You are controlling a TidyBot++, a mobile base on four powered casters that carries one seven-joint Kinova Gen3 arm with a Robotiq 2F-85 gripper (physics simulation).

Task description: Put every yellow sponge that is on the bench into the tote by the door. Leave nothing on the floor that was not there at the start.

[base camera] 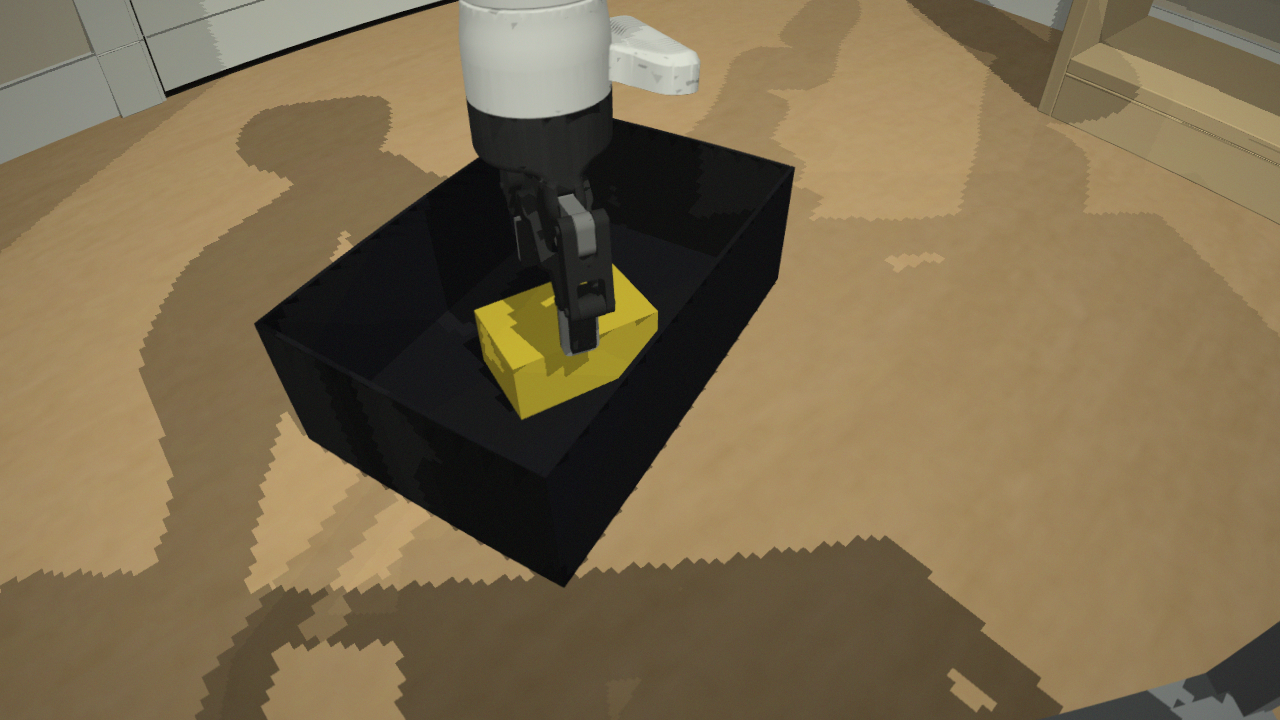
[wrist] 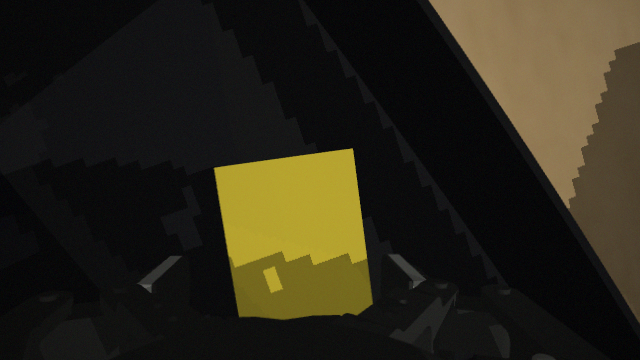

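A yellow sponge is inside the black tote, near its right-hand wall in the base view, and looks to be lying on the tote's bottom. My gripper reaches down into the tote and is open. Its fingers stand on either side of the sponge, with a gap on both sides in the wrist view, and the sponge sits slightly turned between them. The far finger is partly hidden in the base view. The bench does not show in either view.
The tote stands on the brown floor. A wooden shelf unit stands at the back right in the base view. Pale cabinet fronts or wall panels are at the back left. The tote's walls rise close around the gripper.
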